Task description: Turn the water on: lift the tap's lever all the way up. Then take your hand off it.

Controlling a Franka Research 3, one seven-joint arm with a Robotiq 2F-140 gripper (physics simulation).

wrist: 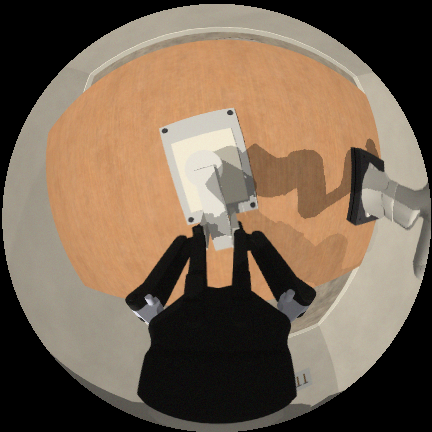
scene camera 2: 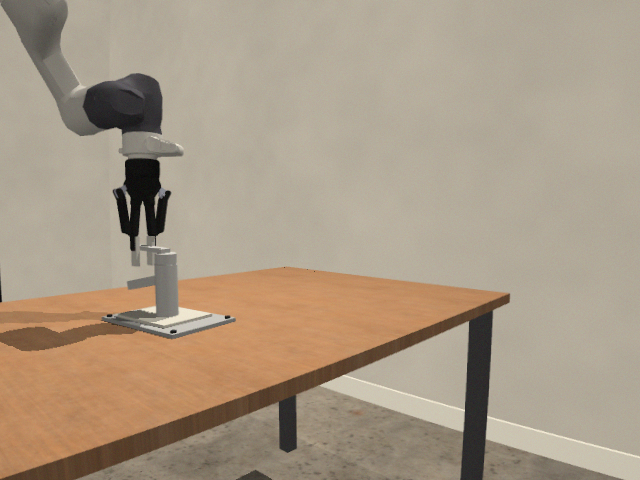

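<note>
The grey tap (scene camera 2: 166, 289) (wrist: 202, 165) stands upright on a square plate (scene camera 2: 201, 324) (wrist: 200, 127). Its flat lever (scene camera 2: 156, 249) (wrist: 212, 200) reaches out from the top of the tap and is about level in the scene view. The spout (scene camera 2: 139, 282) sticks out below the lever. My gripper (scene camera 2: 143, 253) (wrist: 219, 216) points straight down and is shut on the lever, with one finger on each side of its outer part. The fingertips reach below the lever and stay above the spout. The exact contact is partly hidden by the lever.
The wooden table (scene camera 2: 320, 315) (wrist: 115, 100) carries the plate, with dark bolts at the plate's corners. The arm's dark mount (wrist: 357, 185) stands at the right in the wrist view. Shadows of the arm fall on the table beside the tap.
</note>
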